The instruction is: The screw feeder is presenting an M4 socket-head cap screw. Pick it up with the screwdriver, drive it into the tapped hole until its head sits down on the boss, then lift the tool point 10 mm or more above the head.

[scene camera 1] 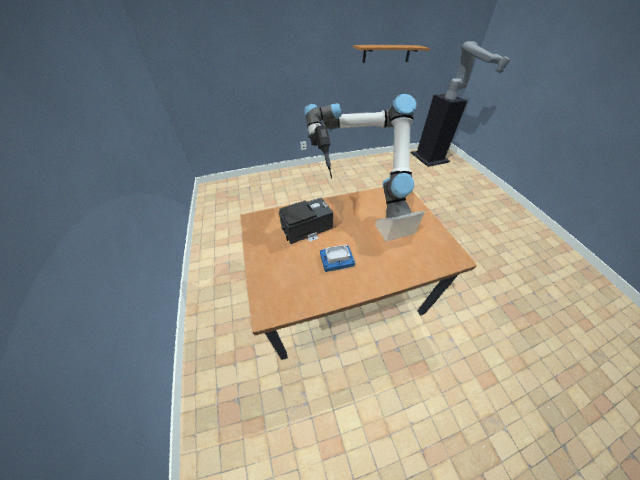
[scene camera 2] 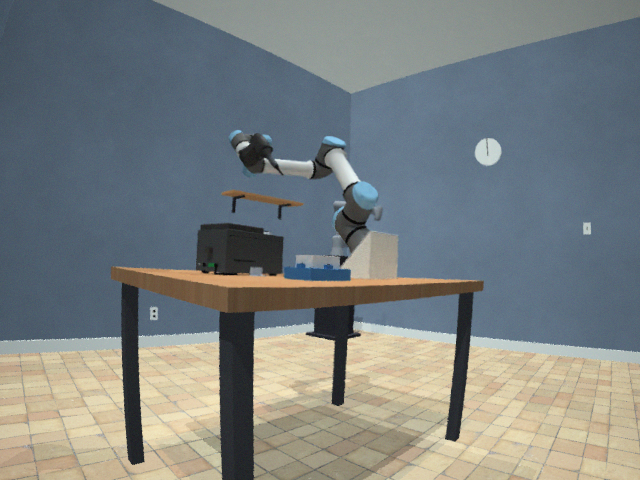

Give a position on a black screw feeder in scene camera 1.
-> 324, 216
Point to a black screw feeder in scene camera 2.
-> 267, 254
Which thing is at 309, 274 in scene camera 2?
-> A blue fixture.
